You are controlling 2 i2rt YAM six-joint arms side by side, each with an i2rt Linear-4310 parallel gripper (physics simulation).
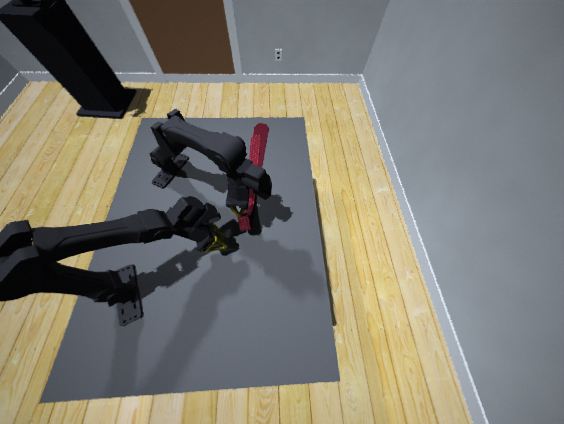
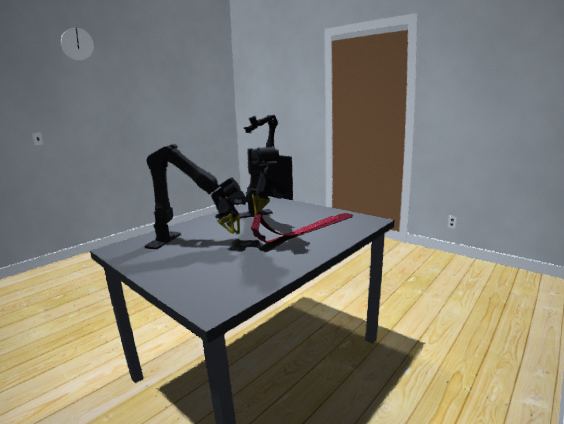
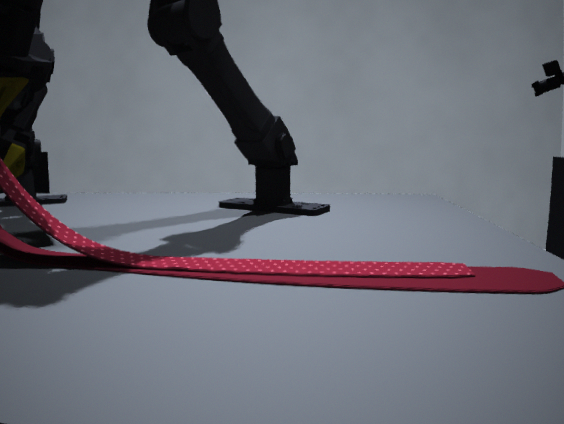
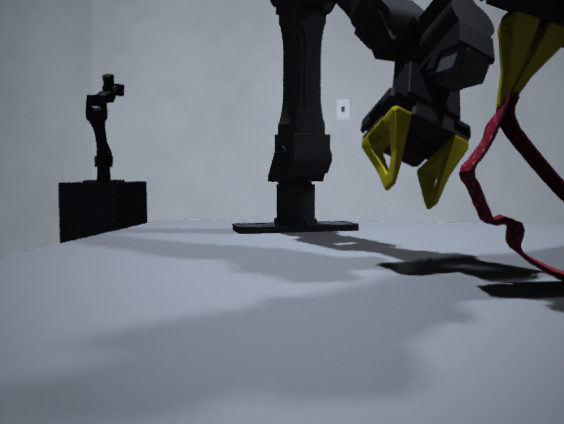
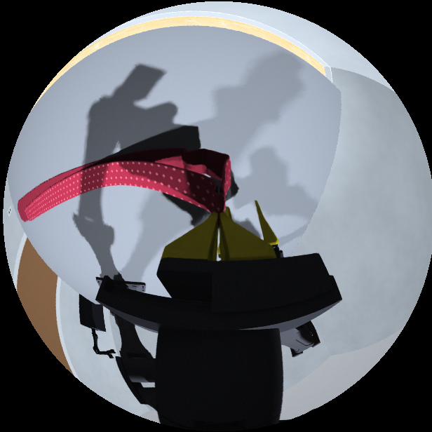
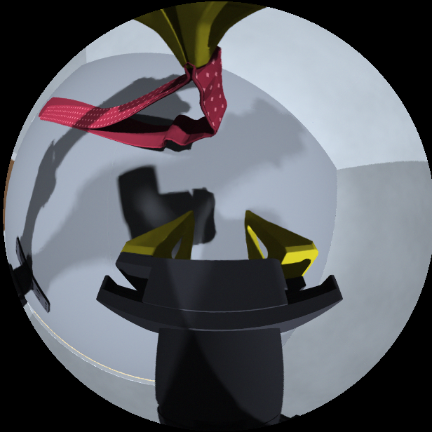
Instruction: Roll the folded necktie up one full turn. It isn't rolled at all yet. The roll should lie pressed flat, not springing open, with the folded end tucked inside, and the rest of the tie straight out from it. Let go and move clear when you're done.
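Note:
The red necktie with white dots [image 1: 258, 147] [image 2: 320, 225] [image 3: 300, 267] [image 5: 100, 175] [image 6: 150, 100] lies folded and straight over its far part. Its near part rises off the table in an open loop. My left gripper [image 2: 258, 212] [image 4: 507, 100] [image 6: 195, 65] is shut on the tie at the top of this loop, above the table. Below the fingers the tie hangs down, bends sharply and has a kink before it meets the table. My right gripper [image 4: 409, 197] [image 6: 219, 215] is open and empty, beside the loop and above the table, apart from the tie.
The grey table [image 1: 280, 350] [image 2: 200, 300] carries both arm bases, the left one's base plate [image 3: 275, 206] and the right one's base plate [image 4: 295, 227]. The grippers are close together. Arm shadows fall across the table around the tie. A black pedestal [image 1: 85, 65] [image 4: 102, 205] stands beyond the table.

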